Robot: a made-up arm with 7 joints.
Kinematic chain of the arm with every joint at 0, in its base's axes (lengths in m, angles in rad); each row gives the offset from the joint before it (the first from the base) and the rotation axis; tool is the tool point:
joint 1: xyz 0 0 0.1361 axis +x
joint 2: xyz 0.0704 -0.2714 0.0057 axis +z
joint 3: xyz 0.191 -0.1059 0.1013 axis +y
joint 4: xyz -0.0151 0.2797 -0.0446 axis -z
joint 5: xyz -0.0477 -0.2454 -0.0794 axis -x
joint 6: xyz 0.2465 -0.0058 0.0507 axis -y
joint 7: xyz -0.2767 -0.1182 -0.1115 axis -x
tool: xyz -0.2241 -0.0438 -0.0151
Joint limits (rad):
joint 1: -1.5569..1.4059
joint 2: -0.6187..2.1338
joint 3: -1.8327..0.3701
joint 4: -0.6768..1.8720
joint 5: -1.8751..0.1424
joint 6: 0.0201..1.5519
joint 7: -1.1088..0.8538
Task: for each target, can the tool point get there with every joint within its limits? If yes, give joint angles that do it. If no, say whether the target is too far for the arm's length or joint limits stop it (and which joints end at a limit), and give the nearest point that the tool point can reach.
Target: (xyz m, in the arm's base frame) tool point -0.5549 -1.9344 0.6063
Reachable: no: too far | nearest point -0.1911 -0.7786 0.3254 | short by 1.244 m
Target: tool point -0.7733 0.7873 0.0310
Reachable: no: joint limits stop it (at a limit: joint 2, joint 3, joint 4, joint 6) | nearest point -0.5300 0.5929 0.0570 | short by 0.313 m
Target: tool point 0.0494 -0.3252 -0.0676
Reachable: yes | joints -0.7311 0.8563 -0.5832 0.4122 -1.0654 0.1912 -0.1724
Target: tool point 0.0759 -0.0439 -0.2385
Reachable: yes | joints -0.4571 1.0837 -1.0425 0.6066 -0.9473 0.2428 -0.4614
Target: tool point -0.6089 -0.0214 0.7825
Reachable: no: joint limits stop it (at a limit: joint 2, joint 3, joint 4, joint 6) | nearest point -0.5363 -0.0195 0.7259 | short by 0.092 m
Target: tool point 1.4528 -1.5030 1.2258
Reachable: no: too far | nearest point 0.7763 -0.7328 0.6674 | short by 1.167 m
